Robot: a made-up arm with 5 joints.
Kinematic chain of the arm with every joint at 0, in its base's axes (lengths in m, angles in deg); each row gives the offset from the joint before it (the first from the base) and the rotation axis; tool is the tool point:
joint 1: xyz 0 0 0.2 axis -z
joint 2: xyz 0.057 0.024 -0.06 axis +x
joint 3: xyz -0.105 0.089 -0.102 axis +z
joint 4: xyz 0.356 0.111 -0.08 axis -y
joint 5: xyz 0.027 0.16 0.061 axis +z
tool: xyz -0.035 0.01 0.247
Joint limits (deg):
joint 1: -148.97..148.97
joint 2: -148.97..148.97
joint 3: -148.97..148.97
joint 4: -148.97..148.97
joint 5: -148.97..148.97
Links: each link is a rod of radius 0.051 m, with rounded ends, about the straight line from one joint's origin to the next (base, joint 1, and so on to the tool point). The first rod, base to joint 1, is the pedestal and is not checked.
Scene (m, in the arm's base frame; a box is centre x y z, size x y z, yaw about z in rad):
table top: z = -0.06
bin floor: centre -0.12 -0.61 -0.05 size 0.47 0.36 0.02 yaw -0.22
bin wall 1: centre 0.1 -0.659 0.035 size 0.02 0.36 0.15 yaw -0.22
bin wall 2: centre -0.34 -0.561 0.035 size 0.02 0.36 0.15 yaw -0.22
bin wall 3: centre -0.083 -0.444 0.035 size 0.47 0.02 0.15 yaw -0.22
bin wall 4: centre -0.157 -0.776 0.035 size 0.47 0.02 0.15 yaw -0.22
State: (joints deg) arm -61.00 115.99 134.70 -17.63 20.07
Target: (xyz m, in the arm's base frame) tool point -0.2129 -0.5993 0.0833
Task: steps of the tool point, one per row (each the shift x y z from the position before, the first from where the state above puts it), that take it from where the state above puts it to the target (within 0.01 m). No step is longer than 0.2 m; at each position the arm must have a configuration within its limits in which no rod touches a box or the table.
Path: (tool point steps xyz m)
1: 0.0641 0.0464 -0.0306
2: 0.0358 0.0546 -0.0281
3: 0.0081 0.0532 -0.0225
4: -0.0159 0.0436 -0.0141
5: -0.0336 0.0279 -0.0026
6: -0.0432 0.0094 0.0110
7: -0.0352 -0.0117 0.0111
8: -0.0336 -0.0301 0.0105
9: -0.0270 -0.0454 0.0101
10: -0.0171 -0.0564 0.0097
11: -0.0058 -0.0628 0.0093
12: 0.0058 -0.0647 0.0084
13: 0.0000 0.0000 -0.1705

